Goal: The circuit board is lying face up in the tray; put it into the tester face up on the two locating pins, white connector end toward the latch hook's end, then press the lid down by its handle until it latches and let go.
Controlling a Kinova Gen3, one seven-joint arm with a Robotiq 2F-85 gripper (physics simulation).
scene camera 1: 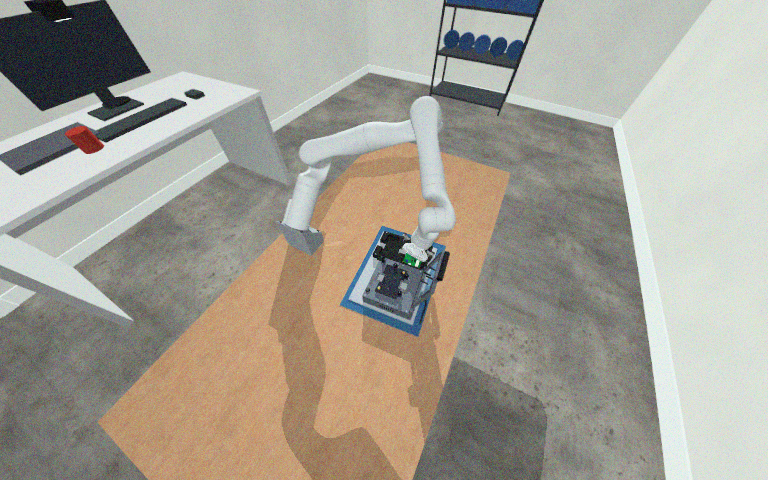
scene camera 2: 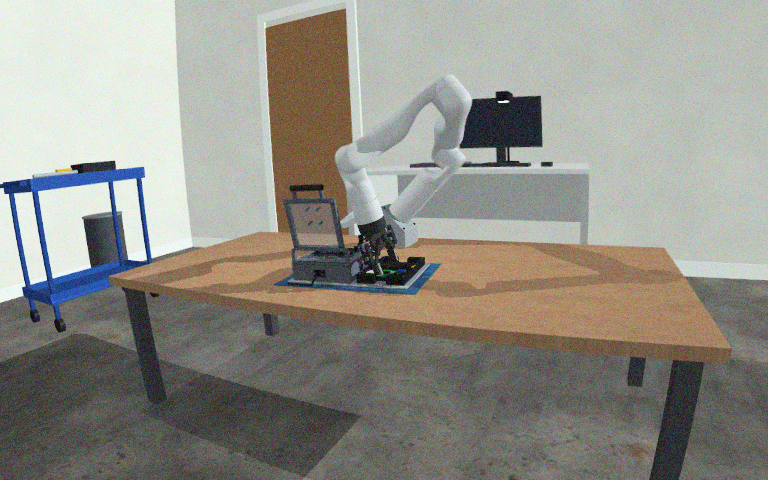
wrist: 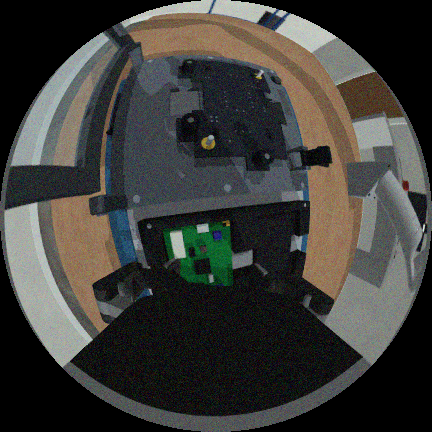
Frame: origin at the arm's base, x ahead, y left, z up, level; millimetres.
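Seen in the pictures: gripper, fingertip midpoint: [scene camera 2: 387, 268] [wrist: 215, 269]; arm's base at its link origin: [scene camera 1: 297, 226] [scene camera 2: 399, 214] [wrist: 382, 181].
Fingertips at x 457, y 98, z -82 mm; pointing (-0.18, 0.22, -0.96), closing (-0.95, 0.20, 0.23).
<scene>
Offsets run from my fingertips to a thing's top centre. Level surfaces: height alone.
The green circuit board @[dx +13, dy +2, dz -2 mm] [wrist: 201, 254] [scene camera 1: 415, 262] [scene camera 2: 389, 270] lies face up in the black tray [wrist: 266, 233] [scene camera 1: 388, 244] [scene camera 2: 411, 268], with its white connector @[dx +34, dy -35, dz -2 mm] [wrist: 177, 245] to the left in the wrist view. My gripper [wrist: 215, 269] [scene camera 1: 411, 255] [scene camera 2: 373, 262] is open, its fingers low on either side of the board's near part. The grey tester [wrist: 160, 173] [scene camera 1: 374, 285] [scene camera 2: 322, 268] stands beside the tray with an empty dark nest and two locating pins [wrist: 208, 142] [wrist: 259, 73]. Its lid @[dx +94, dy -169, dz +197 mm] [scene camera 2: 314, 223] stands open and upright, handle @[dx +117, dy -170, dz +246 mm] [scene camera 2: 306, 188] [scene camera 1: 442, 266] on top. The latch hook @[dx -93, dy -108, dz +77 mm] [wrist: 318, 156] sticks out of the tester's side.
Tester and tray sit on a blue mat @[dz -28 mm] [scene camera 1: 353, 302] [scene camera 2: 420, 287] on the wooden table @[dz -30 mm] [scene camera 1: 218, 361] [scene camera 2: 529, 289]. The arm's base [scene camera 1: 301, 237] is fixed at the table edge. A desk with a monitor [scene camera 2: 503, 124], a shelf rack [scene camera 1: 436, 51] and a blue cart [scene camera 2: 113, 178] stand off the table.
</scene>
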